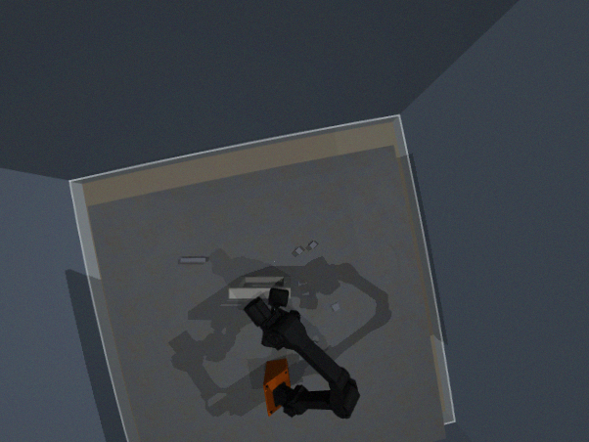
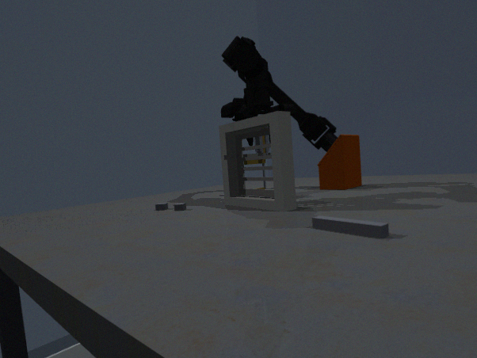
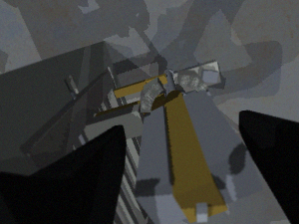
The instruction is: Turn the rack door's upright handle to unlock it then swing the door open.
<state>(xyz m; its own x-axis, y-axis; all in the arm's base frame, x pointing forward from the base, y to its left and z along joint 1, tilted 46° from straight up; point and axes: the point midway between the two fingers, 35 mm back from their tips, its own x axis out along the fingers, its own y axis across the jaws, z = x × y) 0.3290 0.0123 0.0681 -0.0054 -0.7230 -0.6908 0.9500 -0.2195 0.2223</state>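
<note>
My gripper tip is 20 mm above the handle and 10 mm to the right of it. From my gripper tip the other things lie so: grey bar 310 mm to the left, 210 mm ahead, 130 mm below.
</note>
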